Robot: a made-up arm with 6 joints. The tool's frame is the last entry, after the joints. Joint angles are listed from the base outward.
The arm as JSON. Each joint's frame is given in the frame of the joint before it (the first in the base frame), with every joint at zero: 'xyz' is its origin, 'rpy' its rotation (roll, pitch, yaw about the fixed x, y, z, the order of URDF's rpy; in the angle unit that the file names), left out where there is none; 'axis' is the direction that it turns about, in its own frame. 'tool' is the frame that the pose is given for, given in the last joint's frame.
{
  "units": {
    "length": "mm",
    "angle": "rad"
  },
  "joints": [
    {
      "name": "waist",
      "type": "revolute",
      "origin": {
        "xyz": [
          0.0,
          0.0,
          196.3
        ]
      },
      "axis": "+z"
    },
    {
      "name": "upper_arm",
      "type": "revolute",
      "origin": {
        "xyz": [
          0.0,
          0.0,
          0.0
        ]
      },
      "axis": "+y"
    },
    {
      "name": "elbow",
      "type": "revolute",
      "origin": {
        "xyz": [
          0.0,
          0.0,
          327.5
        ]
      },
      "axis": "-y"
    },
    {
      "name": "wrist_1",
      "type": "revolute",
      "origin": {
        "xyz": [
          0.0,
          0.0,
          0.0
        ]
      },
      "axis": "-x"
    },
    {
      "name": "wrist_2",
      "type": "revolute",
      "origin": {
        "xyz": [
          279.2,
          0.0,
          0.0
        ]
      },
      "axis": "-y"
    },
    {
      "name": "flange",
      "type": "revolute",
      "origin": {
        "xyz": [
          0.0,
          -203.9,
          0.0
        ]
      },
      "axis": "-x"
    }
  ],
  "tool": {
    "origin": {
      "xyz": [
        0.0,
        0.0,
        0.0
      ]
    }
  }
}
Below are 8 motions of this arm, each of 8 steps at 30 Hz.
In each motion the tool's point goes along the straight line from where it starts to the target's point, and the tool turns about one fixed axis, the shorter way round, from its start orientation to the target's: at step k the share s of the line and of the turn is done. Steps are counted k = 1, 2, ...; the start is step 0. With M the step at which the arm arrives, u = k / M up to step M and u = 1 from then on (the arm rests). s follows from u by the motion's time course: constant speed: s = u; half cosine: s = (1 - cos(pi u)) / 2; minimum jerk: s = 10 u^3 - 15 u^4 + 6 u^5.
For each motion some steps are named. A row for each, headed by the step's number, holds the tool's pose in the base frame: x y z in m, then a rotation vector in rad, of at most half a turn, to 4 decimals.
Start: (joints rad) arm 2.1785 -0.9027 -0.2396 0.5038 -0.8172 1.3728
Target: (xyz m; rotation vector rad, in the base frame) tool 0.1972 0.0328 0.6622 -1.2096 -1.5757 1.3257
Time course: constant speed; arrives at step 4
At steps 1, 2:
1: 0.2011 0.0245 0.6520 -1.2569 -1.5367 1.3349
2: 0.1998 0.0273 0.6554 -1.2412 -1.5498 1.3319

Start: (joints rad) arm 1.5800 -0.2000 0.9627 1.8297 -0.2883 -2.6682
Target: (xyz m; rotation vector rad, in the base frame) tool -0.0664 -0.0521 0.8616 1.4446 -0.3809 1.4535
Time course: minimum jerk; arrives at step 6
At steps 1, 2, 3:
1: -0.0515 -0.1327 0.8521 1.7211 -0.3047 1.4907
2: -0.0542 -0.1181 0.8538 1.6709 -0.3193 1.4852
3: -0.0587 -0.0939 0.8567 1.5876 -0.3428 1.4748

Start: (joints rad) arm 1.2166 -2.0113 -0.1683 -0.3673 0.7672 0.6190
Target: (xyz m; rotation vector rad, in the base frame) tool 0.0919 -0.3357 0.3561 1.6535 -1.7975 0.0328
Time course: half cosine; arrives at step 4
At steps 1, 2, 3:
1: 0.0768 -0.3463 0.3468 1.5451 -1.8614 0.0132
2: 0.0830 -0.3419 0.3507 1.5903 -1.8355 0.0213
3: 0.0893 -0.3375 0.3545 1.6351 -1.8088 0.0294

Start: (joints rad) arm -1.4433 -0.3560 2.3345 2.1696 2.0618 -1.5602
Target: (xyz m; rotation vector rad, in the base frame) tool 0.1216 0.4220 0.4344 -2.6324 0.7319 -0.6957
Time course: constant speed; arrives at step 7
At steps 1, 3, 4, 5, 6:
1: 0.0673 0.4459 0.4678 -2.4511 0.6411 -0.5743
3: 0.0854 0.4379 0.4567 -2.5121 0.6710 -0.6139
4: 0.0944 0.4340 0.4511 -2.5424 0.6861 -0.6341
5: 0.1035 0.4300 0.4455 -2.5725 0.7012 -0.6544
6: 0.1125 0.4260 0.4400 -2.6025 0.7165 -0.6749

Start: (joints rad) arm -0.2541 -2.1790 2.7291 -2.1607 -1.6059 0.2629
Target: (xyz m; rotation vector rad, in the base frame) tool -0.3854 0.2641 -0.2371 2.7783 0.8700 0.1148
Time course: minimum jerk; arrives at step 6
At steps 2, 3, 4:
2: -0.3495 0.2178 -0.2849 2.6356 0.9447 0.3437
3: -0.3627 0.2348 -0.2674 2.6901 0.9187 0.2613
4: -0.3759 0.2518 -0.2498 2.7422 0.8911 0.1770

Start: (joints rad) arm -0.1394 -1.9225 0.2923 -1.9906 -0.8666 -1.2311
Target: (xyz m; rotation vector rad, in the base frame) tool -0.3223 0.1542 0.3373 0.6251 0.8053 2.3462
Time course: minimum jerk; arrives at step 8
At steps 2, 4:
2: -0.3126 0.1304 0.4101 0.7025 0.5097 2.1906
4: -0.3169 0.1409 0.3779 0.6706 0.6384 2.2624

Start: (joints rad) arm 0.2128 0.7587 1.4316 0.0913 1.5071 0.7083
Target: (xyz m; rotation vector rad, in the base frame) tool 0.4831 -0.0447 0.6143 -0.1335 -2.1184 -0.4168
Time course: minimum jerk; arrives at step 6
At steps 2, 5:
2: 0.4690 -0.0941 0.6208 -0.2417 -2.1155 -0.5641
5: 0.4825 -0.0469 0.6146 -0.1383 -2.1185 -0.4234

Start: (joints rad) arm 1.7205 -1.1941 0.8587 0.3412 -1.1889 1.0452
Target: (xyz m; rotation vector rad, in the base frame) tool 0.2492 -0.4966 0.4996 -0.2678 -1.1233 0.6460
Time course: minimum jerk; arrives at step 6
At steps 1, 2, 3, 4, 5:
1: 0.2632 -0.4615 0.5314 -0.1760 -1.1066 0.7763
2: 0.2607 -0.4679 0.5256 -0.1927 -1.1099 0.7528
3: 0.2565 -0.4784 0.5161 -0.2204 -1.1152 0.7137
4: 0.2523 -0.4890 0.5065 -0.2480 -1.1200 0.6745
5: 0.2497 -0.4953 0.5008 -0.2645 -1.1228 0.6508

